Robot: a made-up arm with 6 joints.
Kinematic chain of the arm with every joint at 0, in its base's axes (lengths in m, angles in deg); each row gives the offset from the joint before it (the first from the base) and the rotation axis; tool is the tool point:
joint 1: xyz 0 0 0.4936 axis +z
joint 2: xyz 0 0 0 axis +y
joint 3: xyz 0 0 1.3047 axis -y
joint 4: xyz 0 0 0 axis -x
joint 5: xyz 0.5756 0 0 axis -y
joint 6: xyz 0 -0.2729 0 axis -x
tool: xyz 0 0 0
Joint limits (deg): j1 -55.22..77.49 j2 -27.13..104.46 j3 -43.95..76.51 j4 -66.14..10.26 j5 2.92..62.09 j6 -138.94..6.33
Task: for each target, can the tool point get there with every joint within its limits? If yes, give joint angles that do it. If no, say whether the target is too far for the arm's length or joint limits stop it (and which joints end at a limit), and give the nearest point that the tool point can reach.
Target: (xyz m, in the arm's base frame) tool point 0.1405 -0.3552 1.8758
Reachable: yes | joints -27.50 -12.70 8.78 -23.53 25.46 -50.95
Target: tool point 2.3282 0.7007 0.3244
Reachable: no: too far | nearest point 1.8120 0.5453 0.3619 | short by 0.540 m
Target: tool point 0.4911 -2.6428 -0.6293
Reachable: no: too far | nearest point 0.7691 -1.5859 -0.1530 | short by 1.192 m
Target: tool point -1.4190 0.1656 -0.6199
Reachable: no: joint limits stop it (at a limit: joint 1, joint 2, joint 4) | nearest point 0.2628 0.6748 -0.1383 | short by 1.822 m
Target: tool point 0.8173 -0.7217 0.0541
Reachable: yes | joints -29.19 85.36 -13.86 -31.99 8.95 -100.76
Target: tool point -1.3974 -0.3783 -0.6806
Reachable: no: joint limits stop it (at a limit: joint 1, joint 2, joint 3) | nearest point 0.2076 -0.7725 -0.1010 | short by 1.751 m
